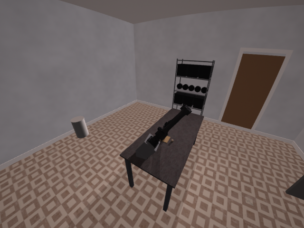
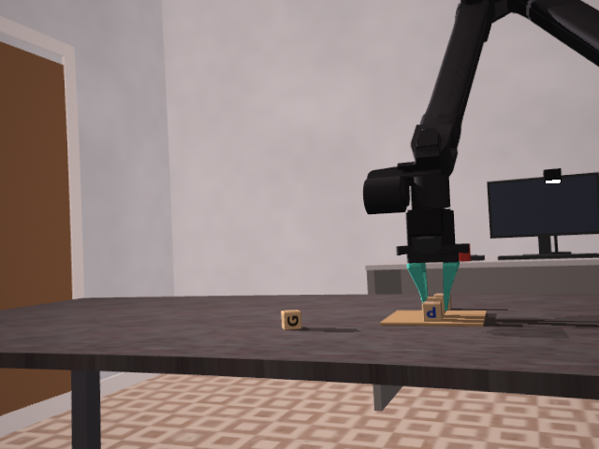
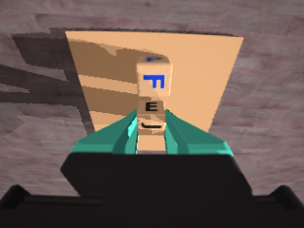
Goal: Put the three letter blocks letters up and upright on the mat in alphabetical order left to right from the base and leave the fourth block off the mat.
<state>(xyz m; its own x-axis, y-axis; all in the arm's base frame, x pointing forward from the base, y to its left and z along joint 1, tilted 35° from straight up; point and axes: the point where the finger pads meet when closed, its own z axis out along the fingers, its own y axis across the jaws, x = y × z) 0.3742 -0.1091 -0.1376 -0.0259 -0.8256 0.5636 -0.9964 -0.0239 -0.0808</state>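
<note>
The mat lies 2 cm below my hand. The rest, counted from my hand: block 12 cm to the right, 1 cm below.
</note>
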